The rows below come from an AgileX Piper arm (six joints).
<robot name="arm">
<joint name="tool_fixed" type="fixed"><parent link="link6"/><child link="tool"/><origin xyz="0 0 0"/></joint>
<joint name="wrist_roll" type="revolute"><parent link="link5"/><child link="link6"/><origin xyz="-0.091 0 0" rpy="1.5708 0 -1.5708"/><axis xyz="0 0 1"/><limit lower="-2.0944" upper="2.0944"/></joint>
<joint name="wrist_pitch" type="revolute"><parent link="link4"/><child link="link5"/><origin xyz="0 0 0" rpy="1.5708 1.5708 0"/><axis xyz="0 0 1"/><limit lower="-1.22" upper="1.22"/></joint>
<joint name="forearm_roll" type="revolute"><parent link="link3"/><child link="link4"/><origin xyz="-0.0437 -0.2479 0" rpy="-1.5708 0 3.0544"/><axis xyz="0 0 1"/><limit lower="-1.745" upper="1.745"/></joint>
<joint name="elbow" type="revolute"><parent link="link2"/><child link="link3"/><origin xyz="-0.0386 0.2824 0"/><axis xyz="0 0 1"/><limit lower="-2.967" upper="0"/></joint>
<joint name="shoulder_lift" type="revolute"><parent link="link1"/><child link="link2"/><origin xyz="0 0 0" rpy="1.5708 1.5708 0"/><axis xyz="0 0 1"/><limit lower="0" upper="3.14"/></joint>
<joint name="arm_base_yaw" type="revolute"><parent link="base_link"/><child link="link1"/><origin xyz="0 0 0.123" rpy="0 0 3.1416"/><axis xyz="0 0 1"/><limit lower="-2.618" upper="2.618"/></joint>
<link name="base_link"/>
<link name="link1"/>
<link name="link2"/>
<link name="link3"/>
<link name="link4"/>
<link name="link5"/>
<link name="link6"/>
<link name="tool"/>
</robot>
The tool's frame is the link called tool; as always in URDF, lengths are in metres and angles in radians.
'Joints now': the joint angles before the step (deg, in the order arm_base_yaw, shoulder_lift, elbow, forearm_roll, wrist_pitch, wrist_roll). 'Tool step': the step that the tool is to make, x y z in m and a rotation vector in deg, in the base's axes. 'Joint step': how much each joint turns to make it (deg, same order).
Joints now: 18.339 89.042 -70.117 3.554 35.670 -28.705
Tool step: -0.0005 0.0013 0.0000 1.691 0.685 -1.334
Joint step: 0.115 -0.002 0.001 0.761 0.050 1.668
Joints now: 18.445 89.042 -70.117 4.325 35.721 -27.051
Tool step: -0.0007 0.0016 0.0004 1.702 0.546 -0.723
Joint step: 0.066 -0.055 0.009 1.455 -0.005 0.578
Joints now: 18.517 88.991 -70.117 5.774 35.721 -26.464
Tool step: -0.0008 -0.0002 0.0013 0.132 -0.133 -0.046
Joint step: 0.002 -0.239 0.013 0.046 0.055 0.057
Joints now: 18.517 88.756 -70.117 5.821 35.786 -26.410
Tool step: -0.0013 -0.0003 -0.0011 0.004 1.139 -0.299
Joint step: -0.002 -0.009 0.017 0.003 1.044 0.524
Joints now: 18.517 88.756 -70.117 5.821 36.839 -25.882
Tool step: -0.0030 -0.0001 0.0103 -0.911 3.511 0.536
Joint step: 0.005 0.000 -3.163 -0.005 6.805 0.183
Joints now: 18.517 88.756 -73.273 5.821 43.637 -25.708
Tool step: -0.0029 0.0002 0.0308 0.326 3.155 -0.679
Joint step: 0.003 0.002 -7.577 -0.002 10.357 2.101
